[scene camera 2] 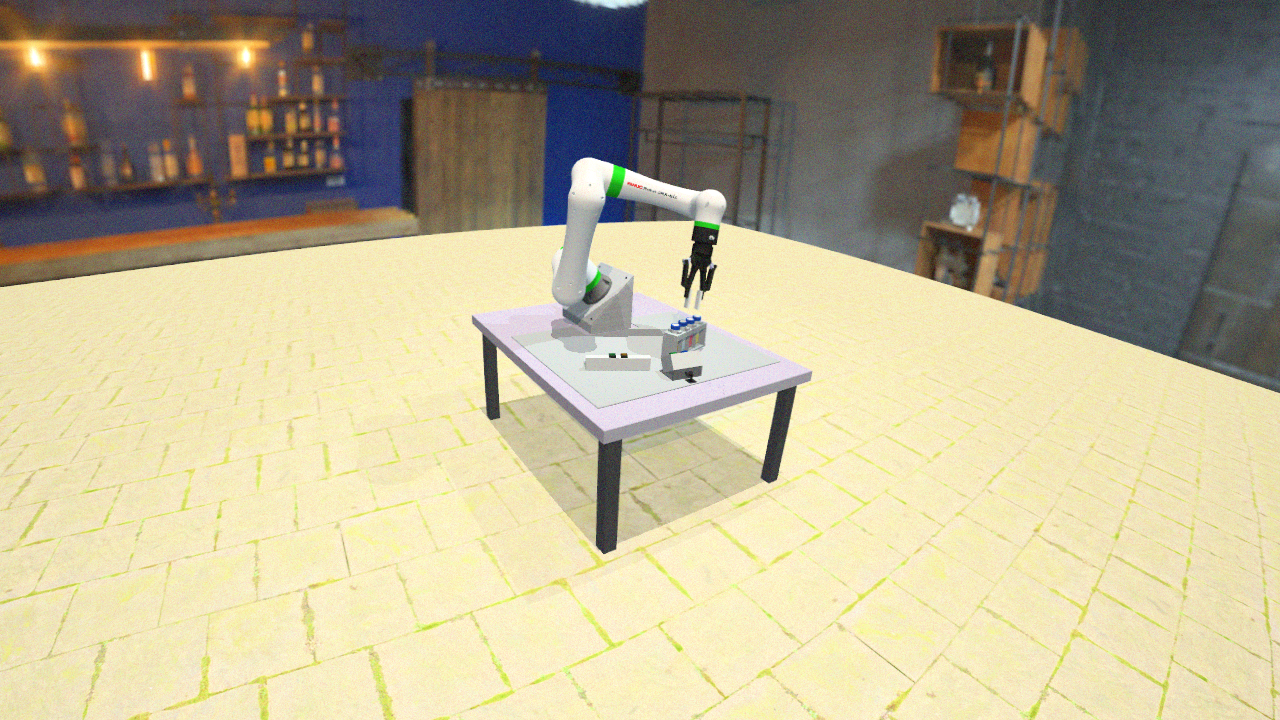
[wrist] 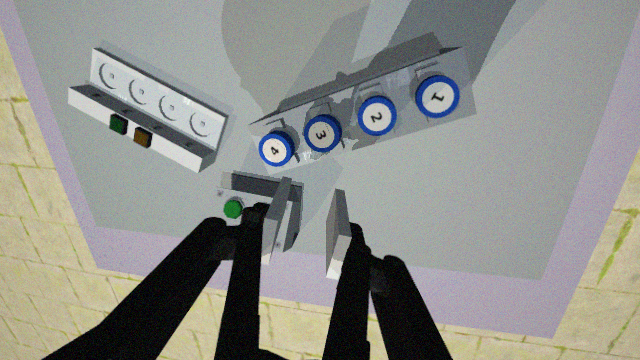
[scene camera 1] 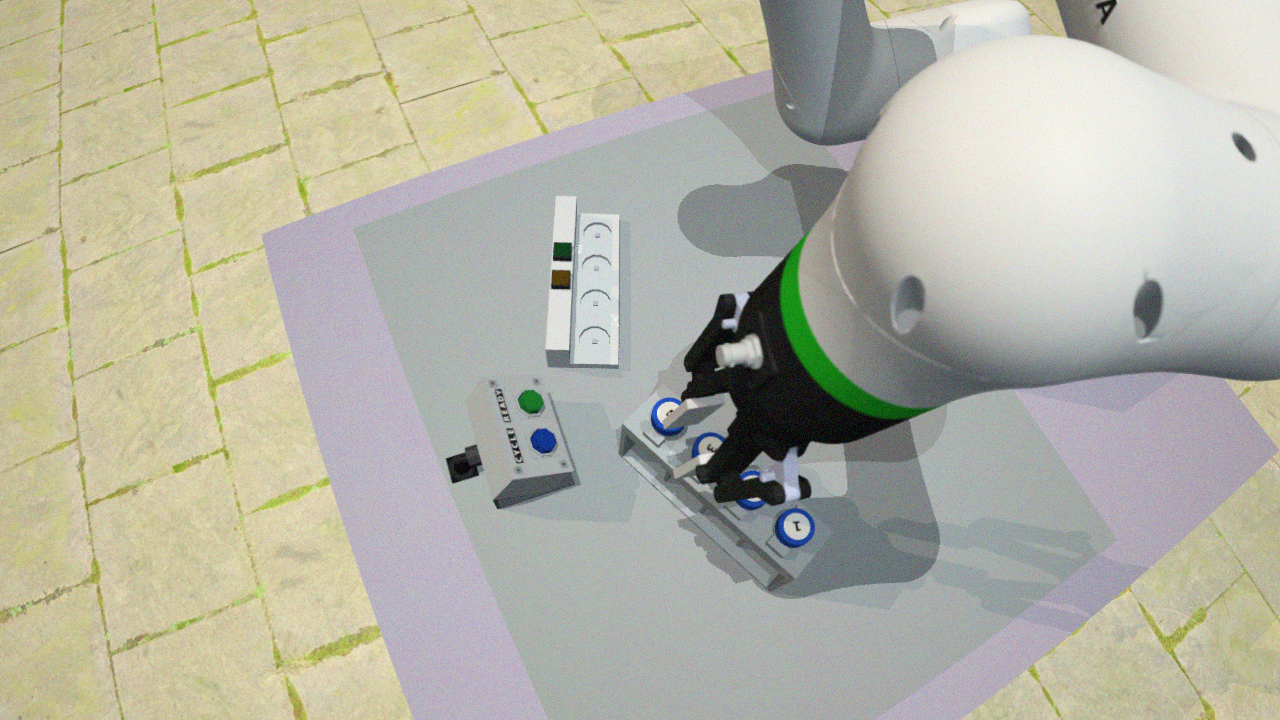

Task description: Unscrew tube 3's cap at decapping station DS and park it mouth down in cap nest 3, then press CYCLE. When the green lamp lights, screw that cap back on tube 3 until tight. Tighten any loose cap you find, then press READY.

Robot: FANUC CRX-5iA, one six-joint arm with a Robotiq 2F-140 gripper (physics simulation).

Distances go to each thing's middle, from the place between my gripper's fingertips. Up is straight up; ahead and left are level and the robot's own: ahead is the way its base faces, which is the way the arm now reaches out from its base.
Scene:
The cap 3 (wrist: 322, 133) lies 7 cm below my hand, 4 cm behind it and 1 cm to the right of it. Also, from my hand: cap 1 (scene camera 1: 795, 527): 9 cm to the left, 8 cm behind, 7 cm below; cap 4 (scene camera 1: 664, 407): 7 cm below, 5 cm to the right, 1 cm behind; cap 2 (wrist: 377, 115): 7 cm below, 6 cm behind, 4 cm to the left.

